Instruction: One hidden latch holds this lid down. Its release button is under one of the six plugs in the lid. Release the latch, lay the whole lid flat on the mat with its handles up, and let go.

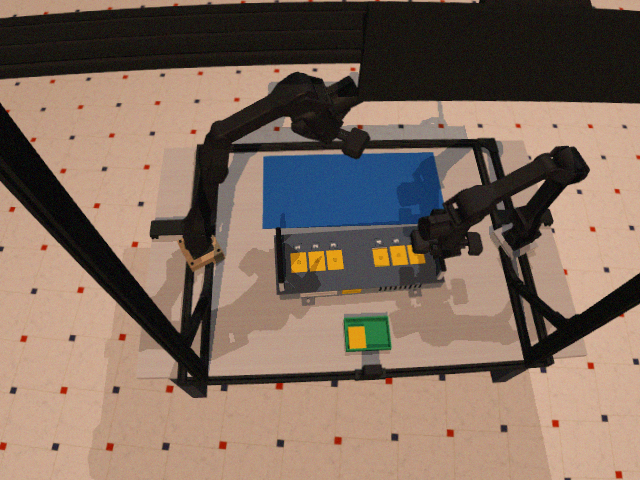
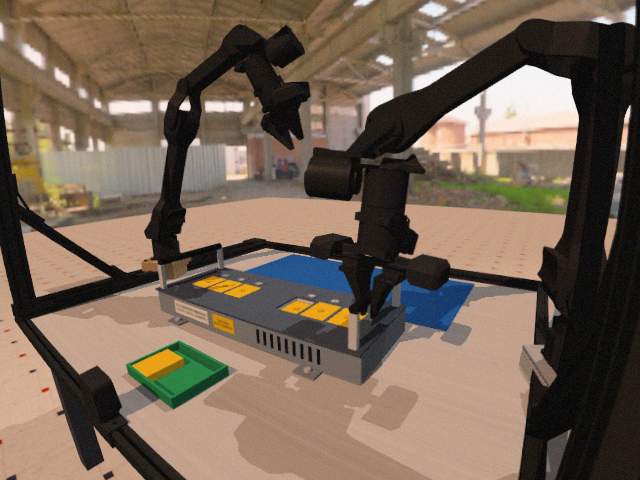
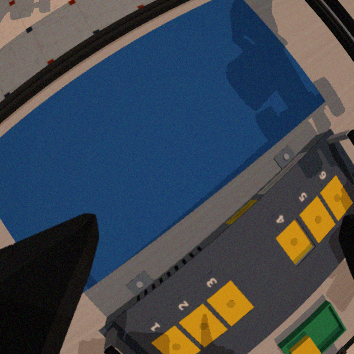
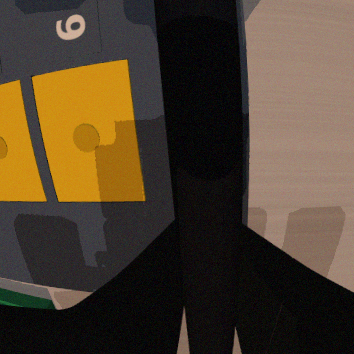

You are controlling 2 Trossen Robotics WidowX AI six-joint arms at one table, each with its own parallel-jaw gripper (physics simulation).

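Frame: origin at the left arm's base, x ahead, y left, z up, level; millimetres.
Where they show: left gripper, fingertip midpoint: (image 1: 340,146) (image 2: 296,144) (image 3: 225,229); right gripper, fingertip midpoint: (image 1: 436,258) (image 2: 368,316) (image 4: 203,229); left arm's base, link origin: (image 1: 199,245); right arm's base, link origin: (image 1: 515,238).
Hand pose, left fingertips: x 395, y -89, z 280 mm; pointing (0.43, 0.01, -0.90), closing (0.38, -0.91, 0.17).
Note:
Things, the pixels of their top centre, and the offset from my left fingertips. "pt": a spot on its surface instead. Level surfaces: height alone.
- plug 6, top centre: (image 4: 85,138) 114 mm ahead, 248 mm right, 278 mm down
- blue mat, surface height: 325 mm down
- left handle, surface spot: (image 2: 219,259) pt 191 mm back, 12 mm right, 255 mm down
- green tray, top centre: (image 4: 13,326) (image 2: 175,365) (image 3: 315,339) (image 1: 367,332) 122 mm back, 359 mm right, 310 mm down
- yellow block, top centre: (image 2: 157,361) (image 1: 357,337) 153 mm back, 355 mm right, 310 mm down
The grey lid (image 1: 356,276) (image 2: 270,305) (image 3: 253,260) (image 4: 116,35) lies on its box in the middle of the table. It carries six yellow plugs, 1 to 3 (image 1: 316,261) (image 3: 204,324) in one group and 4 to 6 (image 1: 398,255) (image 2: 320,310) (image 3: 317,219) in the other. My right gripper (image 1: 434,254) (image 2: 368,311) (image 4: 203,229) is shut on the lid's right handle beside plug 6 (image 4: 84,130). My left gripper (image 1: 355,143) (image 2: 287,130) is open and empty, high over the back edge of the blue mat (image 1: 347,190) (image 2: 432,305) (image 3: 140,123). The left handle (image 1: 279,259) (image 2: 219,259) stands free.
A green tray (image 1: 377,333) (image 2: 194,376) (image 3: 323,323) with a yellow block (image 1: 357,337) (image 2: 158,364) sits in front of the box. A black frame (image 1: 294,378) runs around the table. The mat lies directly behind the box.

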